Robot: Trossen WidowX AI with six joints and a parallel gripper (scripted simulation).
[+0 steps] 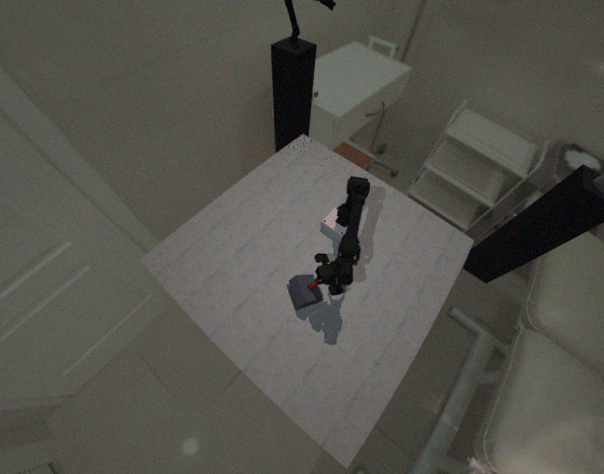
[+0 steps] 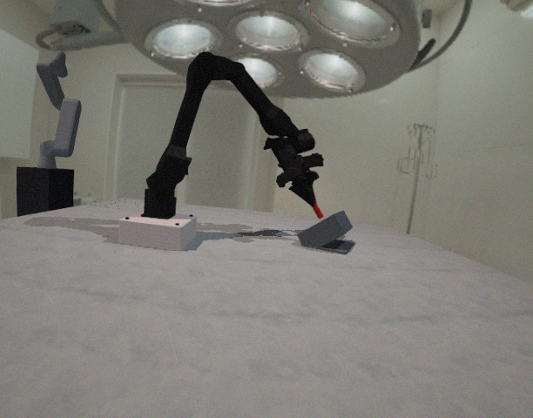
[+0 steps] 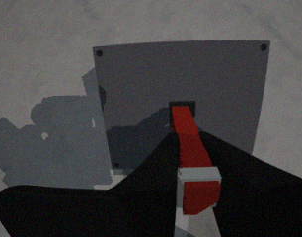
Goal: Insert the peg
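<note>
My gripper tip is 6 cm above the sloped dark grey panel, 4 cm short of it and 2 cm to the left of it. Also, from my gripper tip: red peg 1 cm to the left, 1 cm behind, 1 cm above.
</note>
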